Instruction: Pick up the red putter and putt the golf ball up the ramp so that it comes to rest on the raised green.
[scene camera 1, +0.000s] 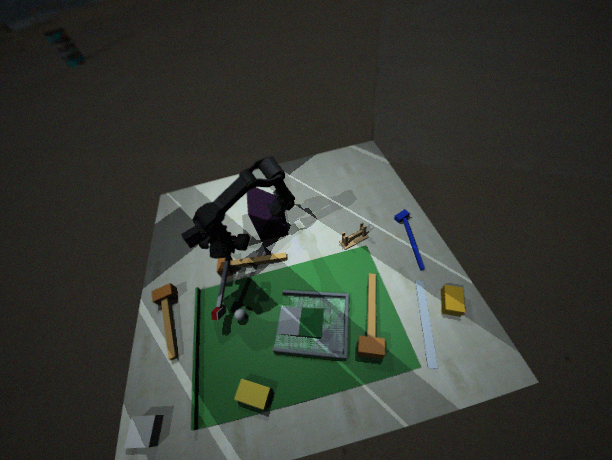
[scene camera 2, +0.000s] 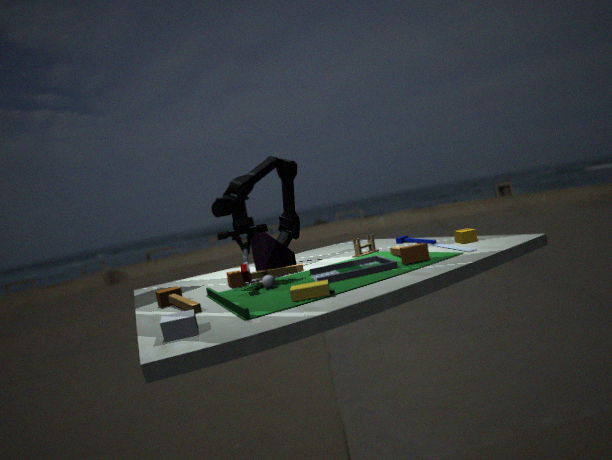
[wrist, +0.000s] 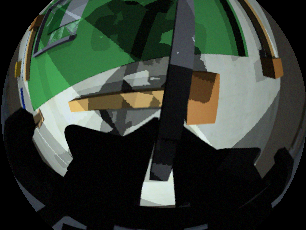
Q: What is my gripper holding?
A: A red putter.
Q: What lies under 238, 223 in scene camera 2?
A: My gripper.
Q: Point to my gripper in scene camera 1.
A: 232, 252
